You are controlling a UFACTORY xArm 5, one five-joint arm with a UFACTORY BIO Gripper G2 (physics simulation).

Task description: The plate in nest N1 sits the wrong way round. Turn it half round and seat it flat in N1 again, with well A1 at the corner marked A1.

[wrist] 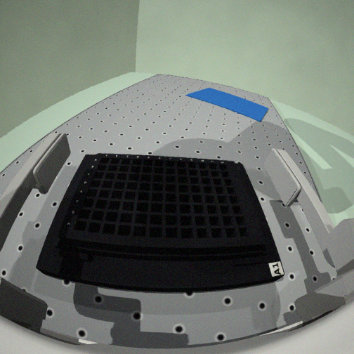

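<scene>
The black well plate (162,200) lies in the black nest (165,275), its long side across the wrist view. It looks level; dark edges hide whether it is fully seated. Small pale marks run along its far and left edges and meet at the far left corner; they are too small to read. The white A1 label (276,269) is on the nest's near right corner, diagonally opposite. My gripper (169,171) is wide open and empty, one finger beyond each short side of the plate, apart from it.
A grey deck (120,135) with rows of small holes surrounds the nest. A flat blue rectangle (230,103) lies on it at the far right. The deck's far edges and pale green walls show behind. Shadows fall on the deck near the nest.
</scene>
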